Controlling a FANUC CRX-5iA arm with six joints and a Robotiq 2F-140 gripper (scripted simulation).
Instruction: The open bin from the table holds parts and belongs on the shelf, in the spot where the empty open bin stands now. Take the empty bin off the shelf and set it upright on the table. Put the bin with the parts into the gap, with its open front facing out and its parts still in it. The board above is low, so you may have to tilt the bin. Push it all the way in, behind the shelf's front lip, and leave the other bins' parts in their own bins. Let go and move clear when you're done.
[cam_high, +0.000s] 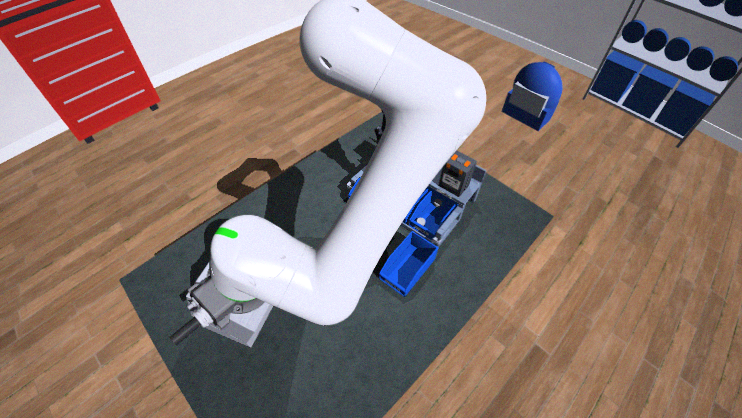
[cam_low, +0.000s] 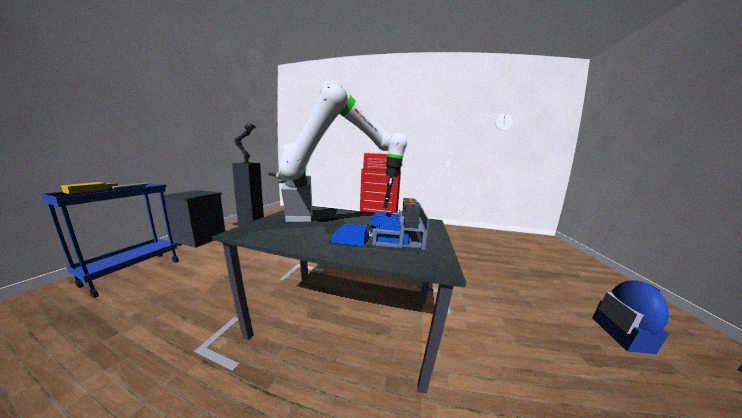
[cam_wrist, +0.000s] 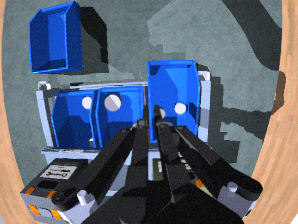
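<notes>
My hand is 7 cm short of the shelf, 7 cm to the left of it and 11 cm above it.
</notes>
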